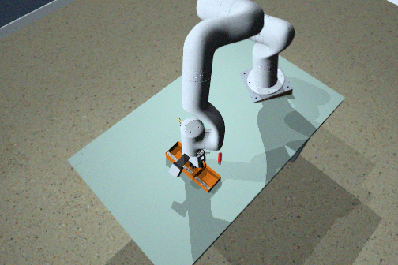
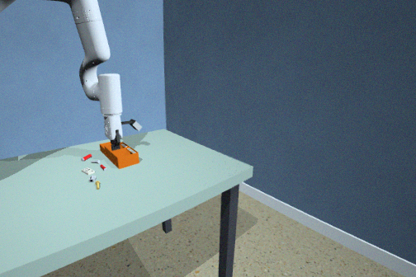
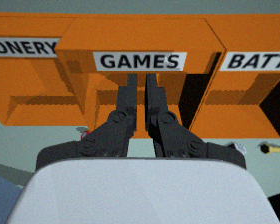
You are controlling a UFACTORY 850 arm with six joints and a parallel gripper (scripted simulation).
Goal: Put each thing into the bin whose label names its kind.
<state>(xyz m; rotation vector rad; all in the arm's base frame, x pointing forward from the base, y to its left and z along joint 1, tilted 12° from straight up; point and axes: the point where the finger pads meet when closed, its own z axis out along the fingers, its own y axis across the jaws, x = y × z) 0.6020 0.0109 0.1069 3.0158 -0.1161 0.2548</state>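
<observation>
The orange bin row is 10 mm below my hand and 10 mm ahead of it. Also, from my hand: grey bolt (90 mm behind, 30 mm below, 10 mm to the right); then grey piece (150 mm behind, 140 mm to the right, 30 mm below); then white domino (140 mm behind, 60 mm to the right, 30 mm below).
</observation>
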